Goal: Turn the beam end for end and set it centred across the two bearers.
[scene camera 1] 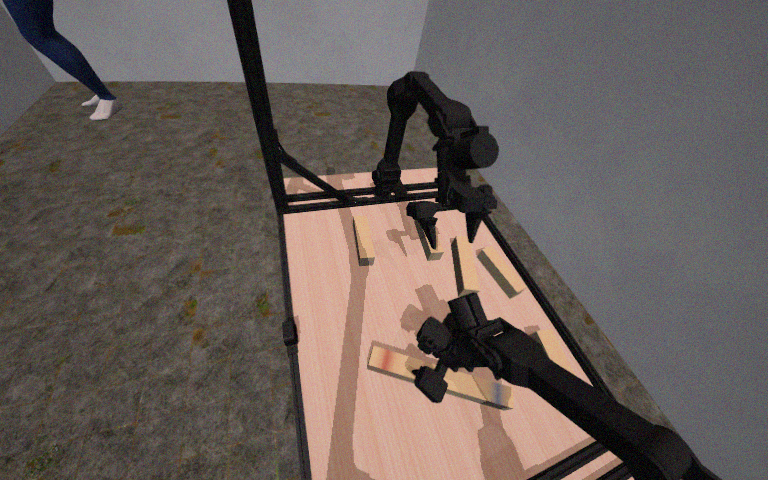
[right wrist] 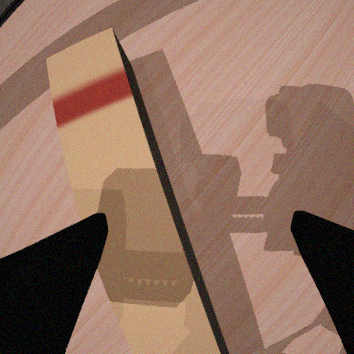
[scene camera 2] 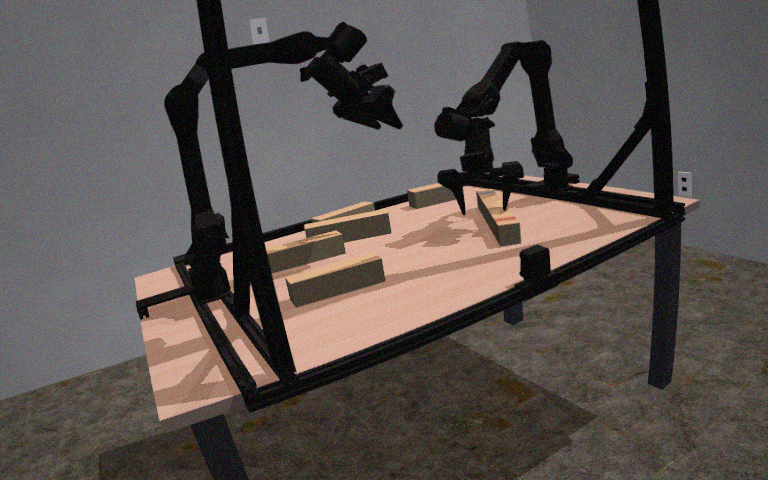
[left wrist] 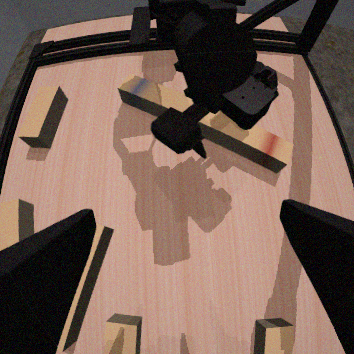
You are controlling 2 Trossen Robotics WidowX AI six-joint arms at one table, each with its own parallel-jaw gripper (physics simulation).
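Frame: origin at the left arm's base, x ahead, y left, z up, level; millimetres.
Seen in the pictures: left gripper, fingertip midpoint: (scene camera 1: 452,245) (scene camera 2: 390,127) (left wrist: 188,214); right gripper, fingertip midpoint: (scene camera 1: 421,355) (right wrist: 201,222) (scene camera 2: 484,212) (left wrist: 222,139); left arm's base, origin of the base link: (scene camera 1: 381,193) (scene camera 2: 212,295); right arm's base, origin of the base link: (scene camera 2: 557,188) (left wrist: 168,34).
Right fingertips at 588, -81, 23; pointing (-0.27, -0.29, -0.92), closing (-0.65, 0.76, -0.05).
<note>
Offsets run from my right fingertips to a thing's top centre, as dx, dy, dz.
The plain wood beam @(+57, +29, +2) (scene camera 1: 399,362) (scene camera 2: 509,233) (left wrist: 256,141) (right wrist: 110,145) lies flat on the table, with a red band near its left end and a blue band near its right end in scene camera 1. Two parallel blocks, seemingly the bearers, lie at the other end: one @(-380, -46, +2) (scene camera 1: 363,237) (scene camera 2: 339,280) (left wrist: 278,336), the other @(-357, +176, +2) (scene camera 1: 434,254) (scene camera 2: 308,250) (left wrist: 131,332) partly behind a left finger in scene camera 1. My right gripper (scene camera 2: 484,211) (right wrist: 201,222) is open and empty low over the beam, its left finger overlapping it in the right wrist view. My left gripper (scene camera 1: 453,244) (scene camera 2: 389,125) (left wrist: 188,214) is open and empty, high up.
A long block @(-219, +244, +8) (scene camera 1: 465,266) (scene camera 2: 351,227) (left wrist: 92,285) lies beside the bearers. A second block @(-174, +360, +2) (scene camera 1: 501,270) (left wrist: 10,225) and a third @(+93, +348, +5) (scene camera 1: 552,348) (scene camera 2: 427,196) (left wrist: 40,112) lie near the wall-side rail. A black frame post (scene camera 1: 257,101) rises at the table's corner.
</note>
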